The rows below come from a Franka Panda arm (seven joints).
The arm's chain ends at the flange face. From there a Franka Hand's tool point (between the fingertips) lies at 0.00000 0.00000 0.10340 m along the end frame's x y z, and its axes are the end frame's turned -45 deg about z.
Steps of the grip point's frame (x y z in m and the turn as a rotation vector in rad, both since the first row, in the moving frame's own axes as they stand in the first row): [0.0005, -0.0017, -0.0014, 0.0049, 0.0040, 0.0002]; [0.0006, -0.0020, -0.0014, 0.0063, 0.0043, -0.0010]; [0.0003, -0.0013, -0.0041, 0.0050, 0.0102, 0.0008]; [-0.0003, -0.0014, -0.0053, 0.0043, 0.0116, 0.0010]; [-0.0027, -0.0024, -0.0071, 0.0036, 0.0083, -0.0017]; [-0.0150, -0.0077, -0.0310, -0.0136, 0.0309, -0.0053]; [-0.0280, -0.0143, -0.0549, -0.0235, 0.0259, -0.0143]
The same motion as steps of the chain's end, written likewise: [-0.0008, -0.0009, -0.0014, 0.0063, -0.0006, 0.0002]; [-0.0008, -0.0011, -0.0014, 0.0075, -0.0014, -0.0010]; [-0.0011, 0.0000, -0.0041, 0.0107, 0.0037, 0.0008]; [-0.0017, 0.0004, -0.0053, 0.0112, 0.0052, 0.0010]; [-0.0039, 0.0011, -0.0071, 0.0084, 0.0033, -0.0017]; [-0.0193, 0.0064, -0.0309, 0.0122, 0.0315, -0.0053]; [-0.0335, 0.0099, -0.0548, 0.0017, 0.0349, -0.0143]
